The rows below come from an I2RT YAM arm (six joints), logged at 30 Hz.
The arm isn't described. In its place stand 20 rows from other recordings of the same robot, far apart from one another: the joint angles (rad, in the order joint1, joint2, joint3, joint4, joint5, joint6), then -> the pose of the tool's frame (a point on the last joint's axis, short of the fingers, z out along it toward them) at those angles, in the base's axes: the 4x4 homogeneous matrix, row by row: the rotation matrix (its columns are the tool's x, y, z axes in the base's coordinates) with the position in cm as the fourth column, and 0 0 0 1 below.
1.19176, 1.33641, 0.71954, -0.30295, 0.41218, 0.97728 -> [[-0.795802 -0.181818 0.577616 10.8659], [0.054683 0.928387 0.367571 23.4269], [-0.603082 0.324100 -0.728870 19.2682], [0 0 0 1]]
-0.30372, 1.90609, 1.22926, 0.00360, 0.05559, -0.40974 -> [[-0.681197 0.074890 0.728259 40.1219], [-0.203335 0.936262 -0.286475 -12.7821], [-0.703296 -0.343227 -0.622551 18.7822], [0 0 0 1]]
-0.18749, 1.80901, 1.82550, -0.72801, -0.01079, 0.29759 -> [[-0.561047 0.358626 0.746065 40.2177], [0.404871 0.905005 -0.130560 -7.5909], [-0.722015 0.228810 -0.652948 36.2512], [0 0 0 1]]
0.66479, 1.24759, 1.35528, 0.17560, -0.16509, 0.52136 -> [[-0.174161 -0.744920 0.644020 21.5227], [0.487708 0.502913 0.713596 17.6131], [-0.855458 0.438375 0.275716 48.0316], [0 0 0 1]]
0.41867, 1.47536, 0.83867, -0.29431, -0.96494, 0.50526 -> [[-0.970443 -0.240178 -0.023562 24.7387], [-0.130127 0.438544 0.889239 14.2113], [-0.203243 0.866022 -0.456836 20.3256], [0 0 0 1]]
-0.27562, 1.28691, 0.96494, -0.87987, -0.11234, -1.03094 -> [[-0.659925 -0.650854 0.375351 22.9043], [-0.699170 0.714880 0.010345 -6.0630], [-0.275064 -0.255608 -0.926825 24.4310], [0 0 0 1]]
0.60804, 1.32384, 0.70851, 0.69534, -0.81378, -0.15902 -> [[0.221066 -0.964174 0.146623 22.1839], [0.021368 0.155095 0.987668 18.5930], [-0.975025 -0.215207 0.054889 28.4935], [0 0 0 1]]
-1.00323, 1.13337, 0.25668, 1.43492, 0.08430, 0.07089 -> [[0.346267 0.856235 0.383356 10.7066], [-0.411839 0.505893 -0.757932 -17.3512], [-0.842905 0.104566 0.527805 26.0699], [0 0 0 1]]
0.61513, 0.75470, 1.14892, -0.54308, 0.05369, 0.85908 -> [[-0.482638 -0.256328 0.837470 11.4770], [0.584839 0.617456 0.526033 7.8756], [-0.651938 0.743669 -0.148097 42.7612], [0 0 0 1]]
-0.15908, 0.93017, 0.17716, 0.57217, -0.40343, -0.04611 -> [[-0.166536 -0.243540 0.955486 18.6851], [-0.016217 0.969564 0.244302 -1.5823], [-0.985902 0.025190 -0.165417 18.2196], [0 0 0 1]]
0.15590, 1.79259, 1.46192, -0.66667, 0.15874, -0.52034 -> [[-0.685909 -0.472095 0.553764 38.4663], [-0.604759 0.793058 -0.072977 5.4763], [-0.404715 -0.384950 -0.829469 25.6547], [0 0 0 1]]
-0.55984, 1.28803, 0.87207, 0.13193, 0.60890, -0.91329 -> [[-0.858147 0.362600 0.363463 23.8100], [-0.228416 0.364375 -0.902805 -17.3254], [-0.459794 -0.857760 -0.229863 29.3985], [0 0 0 1]]
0.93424, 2.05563, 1.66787, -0.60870, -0.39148, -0.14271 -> [[-0.370739 -0.928700 -0.008320 25.6937], [-0.722701 0.282854 0.630633 37.0438], [-0.583315 0.239812 -0.776037 22.0230], [0 0 0 1]]
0.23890, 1.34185, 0.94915, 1.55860, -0.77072, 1.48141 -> [[-0.354936 -0.928429 0.109727 23.5676], [0.648987 -0.160207 0.743740 8.2925], [-0.672931 0.335191 0.659402 42.3778], [0 0 0 1]]
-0.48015, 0.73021, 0.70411, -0.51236, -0.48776, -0.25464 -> [[-0.453061 -0.065015 0.889106 14.9898], [-0.014937 0.997751 0.065349 -5.9256], [-0.891355 0.016327 -0.453013 28.9107], [0 0 0 1]]
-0.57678, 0.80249, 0.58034, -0.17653, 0.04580, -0.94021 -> [[-0.660417 0.079232 0.746707 15.8130], [-0.532903 0.651131 -0.540410 -10.4820], [-0.529022 -0.754818 -0.387795 26.5354], [0 0 0 1]]
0.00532, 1.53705, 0.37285, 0.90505, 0.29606, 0.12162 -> [[-0.220767 0.305963 0.926093 26.7589], [0.114869 0.951069 -0.286831 -0.8963], [-0.968539 0.043057 -0.245110 14.8366], [0 0 0 1]]
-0.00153, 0.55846, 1.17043, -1.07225, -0.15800, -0.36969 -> [[-0.363799 -0.290536 0.885008 5.9980], [-0.356269 0.921270 0.155990 0.5510], [-0.860652 -0.258553 -0.438666 39.4761], [0 0 0 1]]
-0.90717, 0.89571, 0.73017, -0.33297, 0.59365, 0.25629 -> [[-0.042647 0.999060 0.007779 10.5942], [0.395660 0.024038 -0.918082 -16.7816], [-0.917406 -0.036076 -0.396314 28.8912], [0 0 0 1]]
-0.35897, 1.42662, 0.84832, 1.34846, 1.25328, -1.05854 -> [[-0.332594 0.934892 -0.123931 25.1320], [-0.165862 -0.187352 -0.968189 -13.0425], [-0.928370 -0.301458 0.217375 35.0349], [0 0 0 1]]
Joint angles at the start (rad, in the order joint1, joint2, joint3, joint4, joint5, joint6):
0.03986 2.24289 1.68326 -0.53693 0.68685 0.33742
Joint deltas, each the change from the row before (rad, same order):
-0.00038 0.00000 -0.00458 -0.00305 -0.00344 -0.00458
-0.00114 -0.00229 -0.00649 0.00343 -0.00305 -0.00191
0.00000 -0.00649 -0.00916 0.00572 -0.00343 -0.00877
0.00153 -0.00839 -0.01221 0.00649 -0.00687 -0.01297
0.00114 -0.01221 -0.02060 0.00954 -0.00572 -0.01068
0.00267 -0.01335 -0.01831 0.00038 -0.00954 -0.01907
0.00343 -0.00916 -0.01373 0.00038 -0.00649 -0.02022
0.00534 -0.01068 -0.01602 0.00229 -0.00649 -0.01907
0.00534 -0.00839 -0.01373 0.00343 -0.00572 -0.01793
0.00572 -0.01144 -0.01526 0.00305 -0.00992 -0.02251
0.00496 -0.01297 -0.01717 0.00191 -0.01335 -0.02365
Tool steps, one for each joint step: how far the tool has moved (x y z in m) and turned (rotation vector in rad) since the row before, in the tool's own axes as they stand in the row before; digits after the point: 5 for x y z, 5 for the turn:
0.00168 -0.00007 0.00073 -0.00107 0.00686 -0.00915
0.00099 -0.00054 0.00048 -0.00200 0.00200 -0.00160
0.00067 -0.00082 -0.00084 -0.00401 -0.00115 -0.00686
0.00126 -0.00045 -0.00147 -0.00810 -0.00044 -0.01237
0.00258 -0.00111 -0.00145 -0.00641 0.00041 -0.01077
0.00275 -0.00095 -0.00255 -0.00969 0.00513 -0.02376
0.00241 0.00000 -0.00201 -0.00735 0.00356 -0.02520
0.00277 0.00055 -0.00267 -0.00871 0.00177 -0.02472
0.00246 0.00099 -0.00222 -0.00818 0.00057 -0.02291
0.00240 0.00076 -0.00307 -0.01268 0.00026 -0.02710
0.00280 0.00043 -0.00307 -0.01540 0.00220 -0.02860

